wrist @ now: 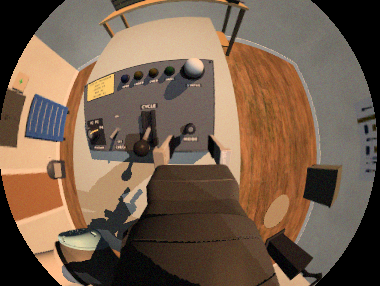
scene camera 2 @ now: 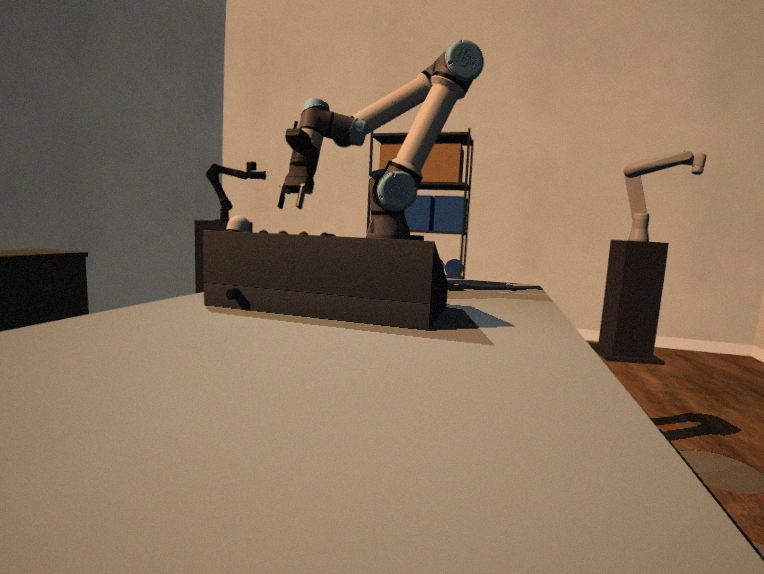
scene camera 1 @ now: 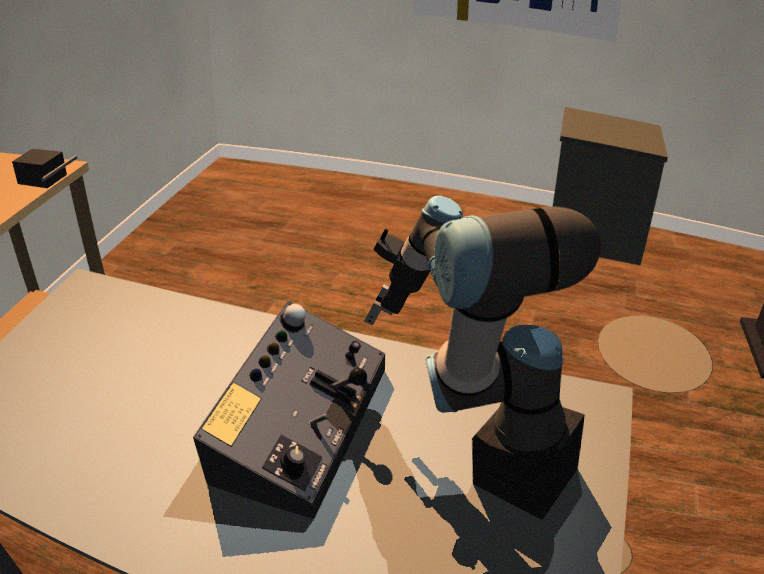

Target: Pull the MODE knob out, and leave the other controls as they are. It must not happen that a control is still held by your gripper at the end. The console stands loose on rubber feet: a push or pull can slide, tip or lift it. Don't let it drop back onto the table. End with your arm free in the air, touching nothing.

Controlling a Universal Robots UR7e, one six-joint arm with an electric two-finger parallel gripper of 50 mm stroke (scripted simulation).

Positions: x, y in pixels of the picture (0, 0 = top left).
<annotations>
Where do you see a dark console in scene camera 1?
270, 405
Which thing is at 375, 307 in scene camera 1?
My gripper.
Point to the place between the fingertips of my gripper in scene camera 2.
288, 207
</annotations>
